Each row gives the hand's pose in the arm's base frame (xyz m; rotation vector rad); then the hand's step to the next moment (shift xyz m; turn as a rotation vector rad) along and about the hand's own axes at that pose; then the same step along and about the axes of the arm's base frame.
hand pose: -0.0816 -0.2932 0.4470 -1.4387 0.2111 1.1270
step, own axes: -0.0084 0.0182 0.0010 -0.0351 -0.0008 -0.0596
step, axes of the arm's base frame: -0.0176 -0.0077 -0.0059 0.0123 -0.0668 0.0132
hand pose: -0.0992 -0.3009 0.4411 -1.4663 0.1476 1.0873
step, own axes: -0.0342 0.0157 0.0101 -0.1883 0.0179 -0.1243
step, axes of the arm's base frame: -0.0343 -0.0123 0.0138 -0.0504 -0.2008 0.0914
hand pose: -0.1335 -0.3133 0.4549 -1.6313 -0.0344 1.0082
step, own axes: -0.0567 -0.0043 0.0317 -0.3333 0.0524 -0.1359
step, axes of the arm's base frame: -0.0532 -0.0028 0.0375 -0.1508 -0.2963 0.1474
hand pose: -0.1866 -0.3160 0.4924 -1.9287 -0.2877 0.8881
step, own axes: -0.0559 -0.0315 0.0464 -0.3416 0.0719 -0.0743
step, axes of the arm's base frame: -0.0664 0.0174 0.0395 -0.2022 -0.2695 0.1178
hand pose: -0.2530 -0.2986 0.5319 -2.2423 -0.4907 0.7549
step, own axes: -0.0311 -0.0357 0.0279 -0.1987 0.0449 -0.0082
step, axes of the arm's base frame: -0.0458 0.0215 0.0214 -0.1397 -0.1411 0.0461
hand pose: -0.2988 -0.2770 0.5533 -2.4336 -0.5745 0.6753
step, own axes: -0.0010 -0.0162 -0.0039 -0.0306 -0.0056 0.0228
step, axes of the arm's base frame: -0.0026 0.0103 0.0129 -0.0383 -0.0029 -0.0029
